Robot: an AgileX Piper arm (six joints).
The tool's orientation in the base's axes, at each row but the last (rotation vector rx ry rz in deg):
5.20, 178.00, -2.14
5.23, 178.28, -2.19
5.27, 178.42, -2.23
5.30, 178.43, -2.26
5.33, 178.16, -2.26
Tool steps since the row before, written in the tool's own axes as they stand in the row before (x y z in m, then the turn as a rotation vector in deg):
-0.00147, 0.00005, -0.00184, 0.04, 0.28, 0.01
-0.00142, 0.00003, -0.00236, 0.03, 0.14, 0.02
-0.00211, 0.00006, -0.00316, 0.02, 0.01, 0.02
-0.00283, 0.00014, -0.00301, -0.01, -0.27, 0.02
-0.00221, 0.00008, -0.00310, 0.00, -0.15, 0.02
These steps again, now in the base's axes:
0.00141, 0.00001, 0.00189, -0.02, 0.28, -0.02
0.00135, 0.00001, 0.00240, -0.02, 0.14, -0.02
0.00203, 0.00002, 0.00321, -0.02, 0.01, -0.02
0.00276, 0.00005, 0.00308, -0.01, -0.27, -0.01
0.00212, 0.00003, 0.00316, -0.01, -0.15, -0.02

